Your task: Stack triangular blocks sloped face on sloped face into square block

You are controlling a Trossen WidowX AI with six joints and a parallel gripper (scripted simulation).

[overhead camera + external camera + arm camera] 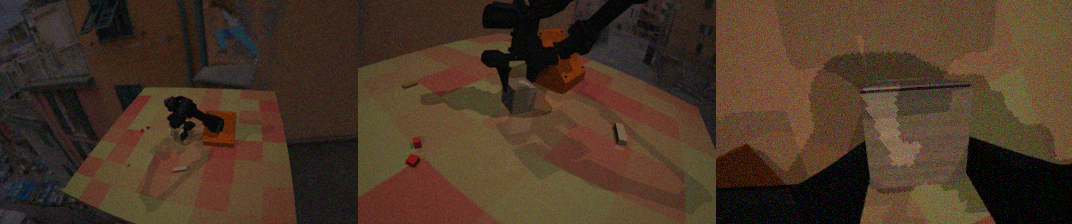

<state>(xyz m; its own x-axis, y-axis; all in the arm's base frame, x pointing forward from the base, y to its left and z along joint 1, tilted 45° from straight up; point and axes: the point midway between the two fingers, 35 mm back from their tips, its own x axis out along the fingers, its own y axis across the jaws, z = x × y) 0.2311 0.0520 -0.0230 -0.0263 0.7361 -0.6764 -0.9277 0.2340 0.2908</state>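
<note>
Now: the grey triangular block 10 mm above my gripper tip. The rest, counted from my gripper tip: yellow piece 240 mm ahead, 330 mm to the left, 30 mm below.
</note>
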